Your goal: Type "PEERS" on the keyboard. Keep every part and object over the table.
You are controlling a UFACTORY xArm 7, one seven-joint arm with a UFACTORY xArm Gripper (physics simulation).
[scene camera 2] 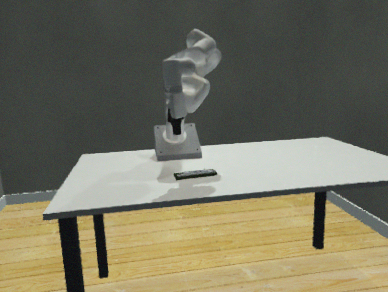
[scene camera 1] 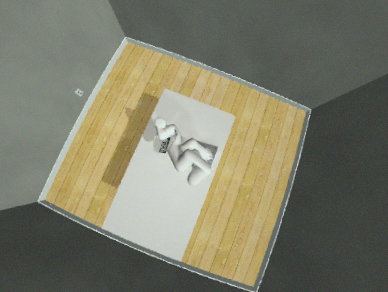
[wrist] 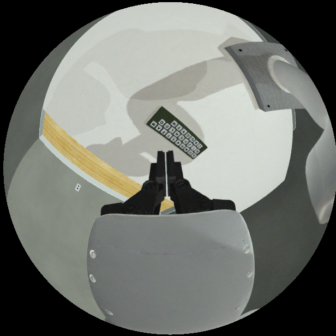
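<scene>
My gripper (wrist: 165, 161). Keyboard (wrist: 167, 125).
</scene>
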